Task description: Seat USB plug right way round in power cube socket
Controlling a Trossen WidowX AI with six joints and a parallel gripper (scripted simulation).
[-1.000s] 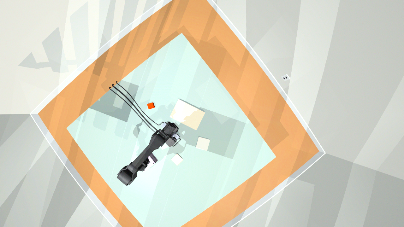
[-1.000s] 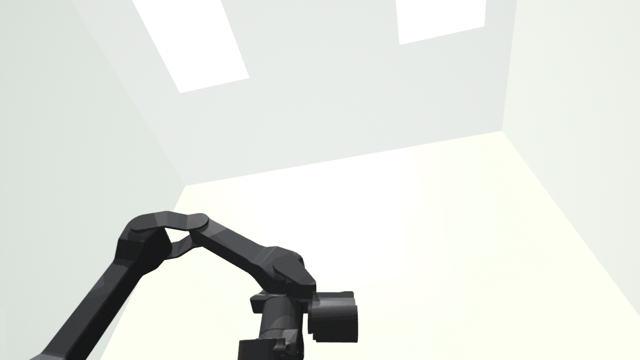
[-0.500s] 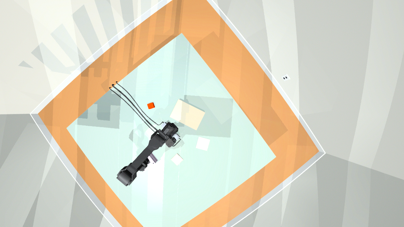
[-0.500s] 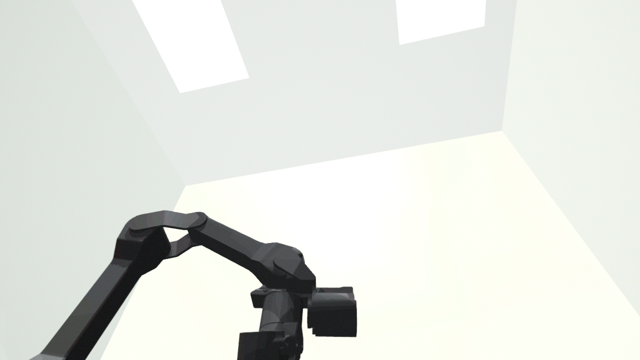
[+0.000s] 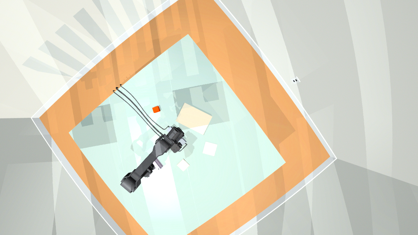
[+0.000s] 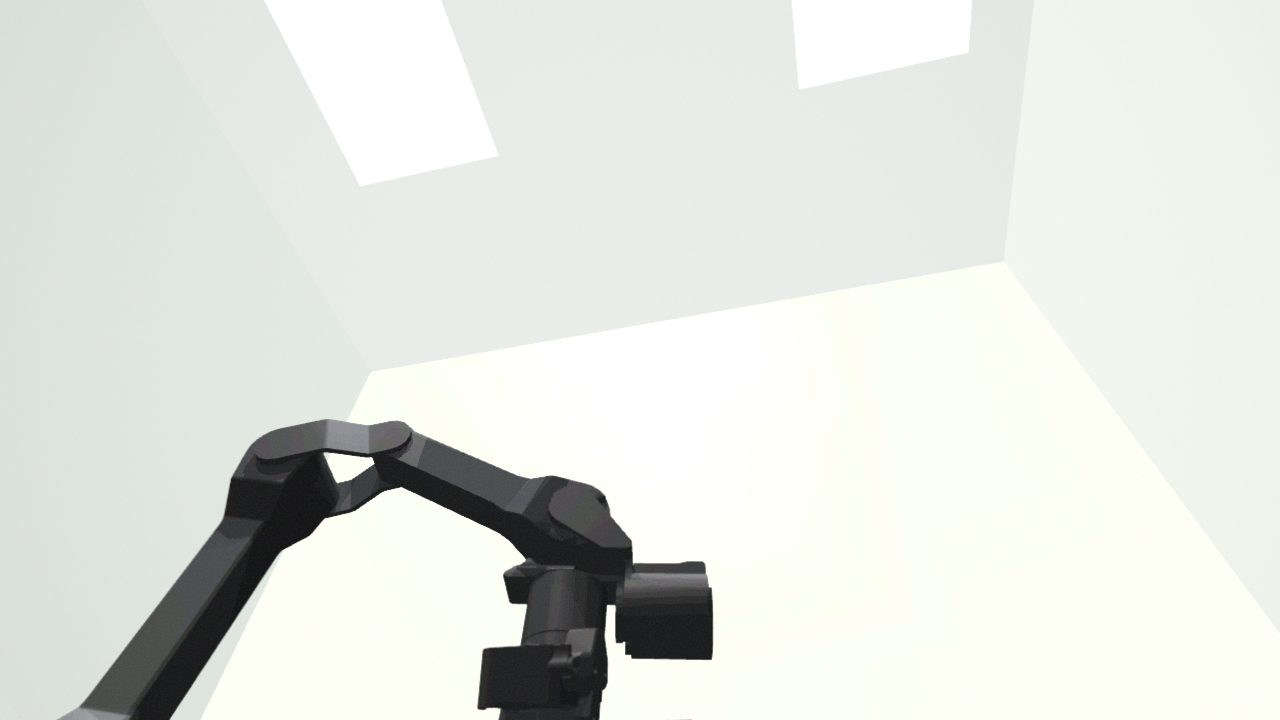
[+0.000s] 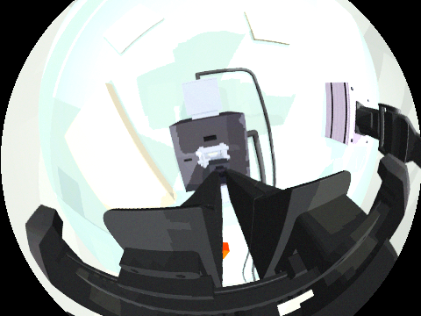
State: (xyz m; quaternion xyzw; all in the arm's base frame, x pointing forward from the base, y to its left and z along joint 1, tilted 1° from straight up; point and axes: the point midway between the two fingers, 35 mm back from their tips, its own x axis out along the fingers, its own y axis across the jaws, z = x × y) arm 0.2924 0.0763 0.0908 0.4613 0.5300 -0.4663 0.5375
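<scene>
Right now my gripper tip is 6 cm above the pale socket. From my gripper tip the other things lie so: USB plug 2 cm below; cream slab 18 cm ahead, 11 cm below, 3 cm to the left; orange-red block 26 cm to the left, 11 cm below, 2 cm behind.
</scene>
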